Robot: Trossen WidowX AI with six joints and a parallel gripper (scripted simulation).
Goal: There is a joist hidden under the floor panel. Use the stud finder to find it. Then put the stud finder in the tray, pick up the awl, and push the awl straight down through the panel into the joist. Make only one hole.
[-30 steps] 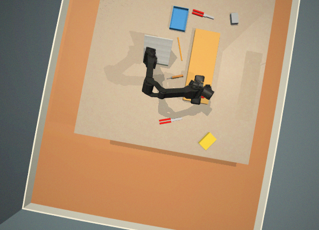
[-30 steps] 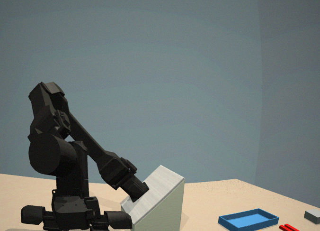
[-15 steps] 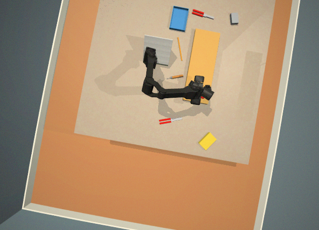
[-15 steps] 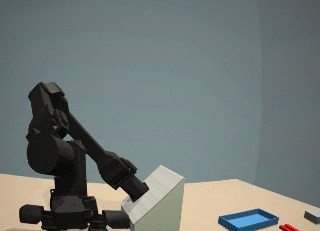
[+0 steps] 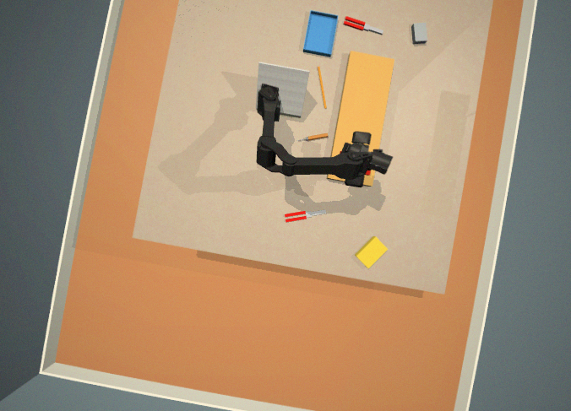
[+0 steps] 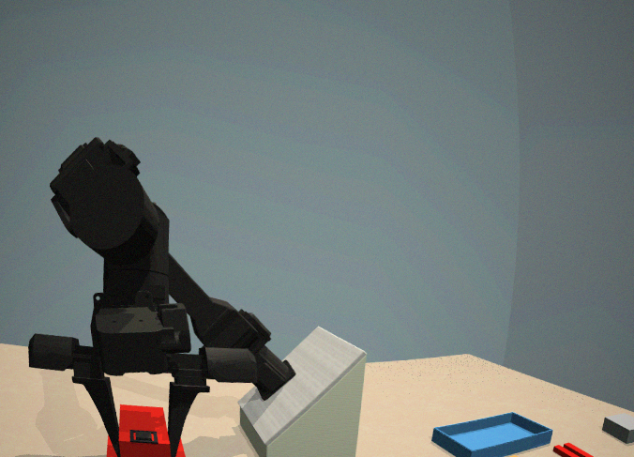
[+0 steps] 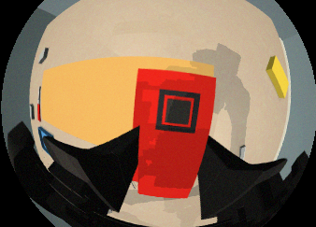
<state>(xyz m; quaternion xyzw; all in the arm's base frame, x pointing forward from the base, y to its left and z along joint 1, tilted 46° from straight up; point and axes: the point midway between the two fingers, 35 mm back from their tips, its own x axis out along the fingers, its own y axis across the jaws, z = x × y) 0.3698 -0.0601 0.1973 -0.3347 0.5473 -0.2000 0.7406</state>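
Right now my gripper tip is 250 mm past the blue tray, 500 mm to the right of it and 120 mm above it. From my gripper tip the other things lie so: red stud finder (10 mm ahead, 20 mm above); awl (190 mm behind, 70 mm to the left, 120 mm below); thin orange stick (190 mm behind, 290 mm to the left, 130 mm below).
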